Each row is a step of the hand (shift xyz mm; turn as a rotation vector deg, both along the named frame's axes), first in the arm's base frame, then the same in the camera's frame.
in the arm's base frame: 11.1 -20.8 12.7 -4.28 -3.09 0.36
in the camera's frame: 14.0 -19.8 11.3 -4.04 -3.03 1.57
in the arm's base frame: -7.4 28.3 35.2 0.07 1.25 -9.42
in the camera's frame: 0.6 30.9 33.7 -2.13 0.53 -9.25
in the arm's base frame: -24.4 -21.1 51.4 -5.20 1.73 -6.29
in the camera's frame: -11.6 -17.0 57.1 -6.54 1.28 -5.03
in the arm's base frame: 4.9 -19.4 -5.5 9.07 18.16 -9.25
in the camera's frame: 3.7 -19.8 -5.0 6.47 17.35 -12.44
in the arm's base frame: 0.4 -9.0 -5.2 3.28 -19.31 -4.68
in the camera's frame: -0.7 -9.4 -4.5 2.34 -19.63 -3.84
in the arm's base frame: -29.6 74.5 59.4 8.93 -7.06 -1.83
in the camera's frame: -15.9 79.0 58.9 8.35 -7.23 -3.31
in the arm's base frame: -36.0 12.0 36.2 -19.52 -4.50 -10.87
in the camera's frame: -26.8 14.9 42.5 -21.45 -5.20 -5.68
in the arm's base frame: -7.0 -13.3 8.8 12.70 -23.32 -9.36
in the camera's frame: -4.6 -12.6 11.2 10.46 -24.04 -10.26
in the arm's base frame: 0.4 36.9 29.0 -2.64 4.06 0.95
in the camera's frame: 6.7 39.0 25.3 -2.40 4.14 1.23
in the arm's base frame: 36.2 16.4 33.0 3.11 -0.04 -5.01
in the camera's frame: 42.7 18.6 22.4 1.87 -0.44 -5.58
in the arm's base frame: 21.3 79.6 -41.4 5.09 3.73 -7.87
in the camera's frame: 10.2 76.1 -51.1 3.08 3.09 -9.09
